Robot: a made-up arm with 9 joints.
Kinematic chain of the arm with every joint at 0, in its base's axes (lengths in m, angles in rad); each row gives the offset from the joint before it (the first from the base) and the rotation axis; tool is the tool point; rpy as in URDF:
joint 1: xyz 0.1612 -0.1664 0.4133 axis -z
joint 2: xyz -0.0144 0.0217 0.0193 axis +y
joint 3: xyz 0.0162 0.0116 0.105 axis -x
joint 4: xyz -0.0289 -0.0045 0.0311 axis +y
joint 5: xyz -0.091 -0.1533 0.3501 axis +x
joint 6: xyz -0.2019 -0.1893 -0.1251 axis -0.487 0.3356 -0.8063
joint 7: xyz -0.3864 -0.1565 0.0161 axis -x
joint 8: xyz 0.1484 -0.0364 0.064 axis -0.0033 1 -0.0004
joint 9: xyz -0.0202 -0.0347 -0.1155 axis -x
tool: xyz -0.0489 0.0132 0.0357 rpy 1.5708 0 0
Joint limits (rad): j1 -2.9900..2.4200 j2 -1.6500..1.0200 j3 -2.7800..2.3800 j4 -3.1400..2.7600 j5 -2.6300..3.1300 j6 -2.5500..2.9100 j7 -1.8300..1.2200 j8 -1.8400..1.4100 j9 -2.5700..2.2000
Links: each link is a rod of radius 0.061 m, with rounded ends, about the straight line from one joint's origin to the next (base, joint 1, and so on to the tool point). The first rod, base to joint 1, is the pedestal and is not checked.
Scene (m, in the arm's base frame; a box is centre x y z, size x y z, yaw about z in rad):
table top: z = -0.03
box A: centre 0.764 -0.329 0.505 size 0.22 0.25 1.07 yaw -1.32
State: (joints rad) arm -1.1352 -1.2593 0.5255 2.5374 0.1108 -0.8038 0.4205 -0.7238 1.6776
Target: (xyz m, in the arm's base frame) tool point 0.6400 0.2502 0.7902
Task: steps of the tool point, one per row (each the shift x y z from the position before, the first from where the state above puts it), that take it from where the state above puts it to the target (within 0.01 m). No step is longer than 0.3 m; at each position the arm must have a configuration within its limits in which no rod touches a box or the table.
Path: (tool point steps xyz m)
1: 0.1368 0.1009 0.1472
2: 0.0907 0.1767 0.1399
3: 0.0088 0.2329 0.1146
4: -0.0976 0.2492 0.0713
5: -0.2059 0.2122 0.0124
6: 0.1853 -0.0317 -0.0635
7: 0.1507 -0.0512 -0.0952
8: 0.1096 -0.0574 -0.1169
9: 0.0672 -0.0518 -0.1267
10: 0.0280 -0.0370 -0.1239
11: -0.1174 0.2511 -0.0007

